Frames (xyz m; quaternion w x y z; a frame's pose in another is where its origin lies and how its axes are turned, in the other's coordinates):
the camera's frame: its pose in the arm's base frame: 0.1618 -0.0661 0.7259 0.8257 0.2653 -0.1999 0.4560
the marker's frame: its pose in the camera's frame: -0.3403 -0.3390 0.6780 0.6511 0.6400 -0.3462 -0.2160
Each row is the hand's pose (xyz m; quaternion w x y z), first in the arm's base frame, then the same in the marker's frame.
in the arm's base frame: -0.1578 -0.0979 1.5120 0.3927 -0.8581 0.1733 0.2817
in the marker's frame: -0.1772 -0.0456 -0.9888 0.5863 0.6494 -0.4819 0.0478
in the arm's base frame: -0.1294 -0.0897 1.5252 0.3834 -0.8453 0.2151 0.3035
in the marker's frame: -0.1460 -0.0488 -0.9968 0.5778 0.6280 -0.5156 0.0763
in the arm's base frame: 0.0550 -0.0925 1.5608 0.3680 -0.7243 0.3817 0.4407
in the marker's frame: 0.0397 -0.0671 -0.9757 0.4647 0.5311 -0.6858 0.1778
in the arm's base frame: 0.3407 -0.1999 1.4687 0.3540 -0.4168 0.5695 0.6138
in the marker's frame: 0.2784 -0.1281 -0.7734 0.1786 0.3558 -0.8680 0.2969
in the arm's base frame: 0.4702 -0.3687 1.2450 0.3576 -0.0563 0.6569 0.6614
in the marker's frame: 0.3259 -0.2012 -0.4772 0.1496 -0.1992 0.8902 -0.3815
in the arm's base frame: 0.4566 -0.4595 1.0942 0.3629 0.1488 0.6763 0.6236
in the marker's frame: 0.2627 -0.2415 -0.3173 0.3295 -0.1220 0.8324 -0.4286
